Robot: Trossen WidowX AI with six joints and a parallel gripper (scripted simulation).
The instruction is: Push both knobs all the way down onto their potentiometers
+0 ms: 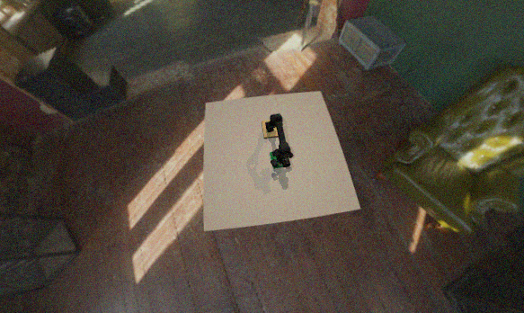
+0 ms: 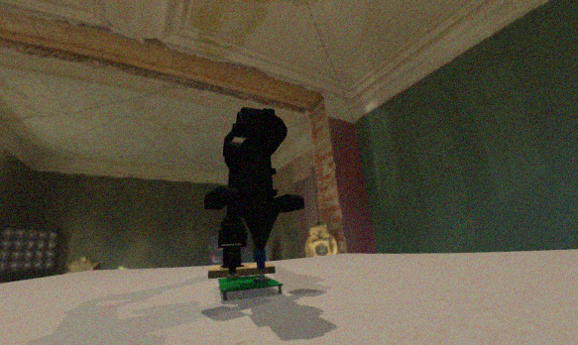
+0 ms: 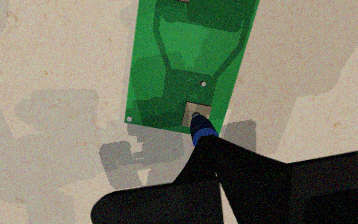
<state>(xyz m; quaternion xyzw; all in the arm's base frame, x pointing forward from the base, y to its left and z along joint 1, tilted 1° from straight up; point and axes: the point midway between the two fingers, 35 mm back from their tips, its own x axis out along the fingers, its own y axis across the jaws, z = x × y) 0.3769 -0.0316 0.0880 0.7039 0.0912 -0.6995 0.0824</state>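
The blue knob lies 10 mm below my gripper tip. Also, from my gripper tip: black knob 110 mm behind, 30 mm to the right, 30 mm below; then potentiometer 30 mm below.
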